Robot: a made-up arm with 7 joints.
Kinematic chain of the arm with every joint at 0, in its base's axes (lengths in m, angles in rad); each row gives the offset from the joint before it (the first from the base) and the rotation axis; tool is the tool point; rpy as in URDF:
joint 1: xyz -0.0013 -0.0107 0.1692 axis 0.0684 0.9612 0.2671
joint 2: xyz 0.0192 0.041 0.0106 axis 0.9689 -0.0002 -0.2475
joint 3: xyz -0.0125 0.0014 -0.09 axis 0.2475 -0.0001 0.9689
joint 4: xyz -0.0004 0.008 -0.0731 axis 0.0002 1 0
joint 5: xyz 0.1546 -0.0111 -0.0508 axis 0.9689 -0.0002 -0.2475
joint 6: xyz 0.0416 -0.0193 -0.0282 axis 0.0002 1 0
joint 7: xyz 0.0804 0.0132 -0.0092 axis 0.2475 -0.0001 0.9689
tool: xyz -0.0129 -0.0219 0.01 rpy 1.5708 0 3.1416
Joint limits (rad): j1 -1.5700..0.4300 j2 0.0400..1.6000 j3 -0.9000..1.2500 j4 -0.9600..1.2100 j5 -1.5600..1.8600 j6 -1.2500..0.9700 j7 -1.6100..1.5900
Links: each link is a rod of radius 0.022 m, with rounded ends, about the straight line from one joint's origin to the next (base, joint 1, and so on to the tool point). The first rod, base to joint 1, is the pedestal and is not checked.
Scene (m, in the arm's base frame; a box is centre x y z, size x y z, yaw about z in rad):
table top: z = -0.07
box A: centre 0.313 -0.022 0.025 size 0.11 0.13 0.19 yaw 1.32
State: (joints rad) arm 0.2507 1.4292 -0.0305 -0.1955 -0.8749 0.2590 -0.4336
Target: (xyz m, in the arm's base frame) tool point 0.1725 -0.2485 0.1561
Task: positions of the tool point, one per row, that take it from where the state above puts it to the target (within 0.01 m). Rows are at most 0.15 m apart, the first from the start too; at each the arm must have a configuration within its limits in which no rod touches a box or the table.
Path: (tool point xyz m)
1: 0.2873 0.1421 0.0488
2: 0.3179 0.1231 0.1091
3: 0.3342 0.1026 0.1751
4: 0.3351 0.0816 0.2438
5: 0.3101 0.0045 0.2958
6: 0.2492 -0.0704 0.3460
7: 0.1550 -0.1293 0.3762
8: 0.2034 -0.1743 0.2976
9: 0.2067 -0.2143 0.2161
10: 0.1725 -0.2485 0.1561

